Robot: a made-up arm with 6 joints. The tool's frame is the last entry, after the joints. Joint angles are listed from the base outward. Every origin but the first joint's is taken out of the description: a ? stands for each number. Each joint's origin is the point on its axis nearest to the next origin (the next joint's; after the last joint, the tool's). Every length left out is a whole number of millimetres.
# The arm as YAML. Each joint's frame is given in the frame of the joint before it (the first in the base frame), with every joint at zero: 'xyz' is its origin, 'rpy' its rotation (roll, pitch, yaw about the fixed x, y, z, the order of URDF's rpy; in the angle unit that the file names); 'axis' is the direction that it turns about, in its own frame. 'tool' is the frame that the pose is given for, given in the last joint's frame.
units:
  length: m
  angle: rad
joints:
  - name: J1
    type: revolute
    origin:
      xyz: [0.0, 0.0, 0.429]
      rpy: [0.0, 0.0, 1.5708]
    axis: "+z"
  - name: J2
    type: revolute
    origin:
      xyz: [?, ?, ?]
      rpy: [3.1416, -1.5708, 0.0]
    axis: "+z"
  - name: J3
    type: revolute
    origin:
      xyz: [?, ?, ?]
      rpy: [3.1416, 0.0, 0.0]
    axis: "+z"
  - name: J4
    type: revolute
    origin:
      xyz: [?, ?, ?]
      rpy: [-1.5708, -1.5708, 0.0]
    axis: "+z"
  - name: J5
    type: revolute
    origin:
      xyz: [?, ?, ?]
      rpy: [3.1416, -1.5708, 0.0]
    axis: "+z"
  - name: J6
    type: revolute
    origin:
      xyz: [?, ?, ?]
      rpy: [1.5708, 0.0, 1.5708]
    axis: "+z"
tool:
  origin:
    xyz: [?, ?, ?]
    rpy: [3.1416, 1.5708, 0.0]
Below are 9 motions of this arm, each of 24 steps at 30 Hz.
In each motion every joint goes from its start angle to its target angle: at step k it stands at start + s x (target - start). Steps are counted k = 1, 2, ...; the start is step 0. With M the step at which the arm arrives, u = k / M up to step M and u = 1 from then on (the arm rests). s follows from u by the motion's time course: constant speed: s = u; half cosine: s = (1 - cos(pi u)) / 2; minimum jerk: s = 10 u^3 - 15 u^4 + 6 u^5.
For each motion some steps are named. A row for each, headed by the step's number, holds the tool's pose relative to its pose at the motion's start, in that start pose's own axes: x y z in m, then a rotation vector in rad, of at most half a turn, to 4 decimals.
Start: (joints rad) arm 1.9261 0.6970 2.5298 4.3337 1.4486 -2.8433
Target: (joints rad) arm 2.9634 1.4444 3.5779 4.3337 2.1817 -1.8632
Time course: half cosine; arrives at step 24
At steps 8, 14, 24:
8: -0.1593 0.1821 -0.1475 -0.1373 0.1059 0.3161
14: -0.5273 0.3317 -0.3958 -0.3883 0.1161 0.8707
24: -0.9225 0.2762 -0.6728 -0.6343 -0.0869 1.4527

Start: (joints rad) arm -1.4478 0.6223 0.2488 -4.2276 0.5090 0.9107
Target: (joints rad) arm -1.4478 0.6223 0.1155 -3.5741 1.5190 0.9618
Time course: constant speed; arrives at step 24
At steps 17, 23, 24:
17: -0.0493 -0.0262 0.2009 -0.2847 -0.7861 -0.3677
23: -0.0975 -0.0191 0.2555 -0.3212 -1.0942 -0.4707
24: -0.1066 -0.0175 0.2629 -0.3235 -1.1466 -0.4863

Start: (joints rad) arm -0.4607 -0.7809 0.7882 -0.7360 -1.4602 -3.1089
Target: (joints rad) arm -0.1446 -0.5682 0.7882 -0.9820 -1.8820 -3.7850
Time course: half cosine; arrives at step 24
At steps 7, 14, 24:
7: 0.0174 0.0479 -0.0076 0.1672 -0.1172 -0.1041
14: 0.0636 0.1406 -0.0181 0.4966 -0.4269 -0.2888
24: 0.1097 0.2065 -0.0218 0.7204 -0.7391 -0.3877

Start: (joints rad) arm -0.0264 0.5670 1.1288 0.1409 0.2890 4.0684
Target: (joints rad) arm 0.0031 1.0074 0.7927 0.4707 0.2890 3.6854
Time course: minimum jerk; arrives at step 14
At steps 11, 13, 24:
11: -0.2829 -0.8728 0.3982 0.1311 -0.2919 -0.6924
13: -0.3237 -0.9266 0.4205 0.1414 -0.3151 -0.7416
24: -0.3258 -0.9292 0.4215 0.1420 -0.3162 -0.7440

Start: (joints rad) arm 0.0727 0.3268 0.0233 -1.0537 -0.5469 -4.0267
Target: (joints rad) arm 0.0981 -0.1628 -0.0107 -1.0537 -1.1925 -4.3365
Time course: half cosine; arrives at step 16
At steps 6, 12, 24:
6: -0.1701 0.0112 0.1288 0.0180 -0.1610 0.0501
12: -0.4845 0.1061 0.3184 0.0018 -0.3958 0.1916
24: -0.5691 0.1470 0.3590 -0.0123 -0.4450 0.2394

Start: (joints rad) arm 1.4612 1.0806 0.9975 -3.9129 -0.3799 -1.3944
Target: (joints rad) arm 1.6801 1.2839 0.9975 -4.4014 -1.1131 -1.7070
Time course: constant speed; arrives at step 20
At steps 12, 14, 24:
12: -0.0665 0.2420 0.0343 0.4020 0.1911 -0.2456
14: -0.0851 0.2834 0.0373 0.4565 0.2310 -0.2891
24: -0.1542 0.4081 0.0437 0.5921 0.3593 -0.4264

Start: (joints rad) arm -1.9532 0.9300 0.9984 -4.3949 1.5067 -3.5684
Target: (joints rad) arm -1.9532 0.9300 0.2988 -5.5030 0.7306 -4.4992
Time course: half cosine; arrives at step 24
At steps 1, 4, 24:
1: 0.0006 -0.0005 0.0011 0.0071 -0.0003 0.0051
4: 0.0091 -0.0087 0.0172 0.1139 -0.0041 0.0799
24: 0.0399 -0.3405 0.2431 1.9687 -0.0091 1.2153

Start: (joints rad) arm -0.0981 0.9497 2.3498 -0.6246 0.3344 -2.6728
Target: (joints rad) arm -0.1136 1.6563 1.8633 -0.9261 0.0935 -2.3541
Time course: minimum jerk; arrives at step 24
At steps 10, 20, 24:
10: -0.3270 0.1228 0.4320 -0.0896 -0.4895 0.0389
20: -1.2433 0.3590 0.8262 -0.1932 -1.3483 0.0940
24: -1.3031 0.3713 0.8301 -0.1961 -1.3968 0.0973

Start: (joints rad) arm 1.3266 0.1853 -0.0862 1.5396 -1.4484 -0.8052
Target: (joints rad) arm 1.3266 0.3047 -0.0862 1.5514 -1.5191 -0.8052
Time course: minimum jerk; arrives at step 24
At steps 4, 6, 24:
4: 0.0007 0.0047 0.0012 -0.0043 0.0019 -0.0018
6: 0.0019 0.0136 0.0034 -0.0124 0.0055 -0.0054
24: 0.0176 0.1329 0.0266 -0.1200 0.0500 -0.0540

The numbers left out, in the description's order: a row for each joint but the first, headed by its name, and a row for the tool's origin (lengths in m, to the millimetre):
J2: 0.0 -0.114 0.0
J3: 1.017 0.0 0.0
J4: 0.112 -0.642 0.0
J5: 0.0 0.0 0.0
J6: -0.199 0.0 0.0
tool: 0.0 0.0 0.0

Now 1 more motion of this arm.
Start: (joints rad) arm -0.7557 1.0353 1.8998 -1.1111 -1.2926 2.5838
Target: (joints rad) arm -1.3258 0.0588 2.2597 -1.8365 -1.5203 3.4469
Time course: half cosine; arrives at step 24
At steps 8, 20, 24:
8: -0.3229 -0.3624 0.1257 -0.4765 0.0651 -0.1714
20: -0.6964 -0.8711 1.1222 -1.9595 -0.0356 -0.2532
24: -0.6821 -0.8697 1.2370 -2.1044 -0.0877 -0.2366

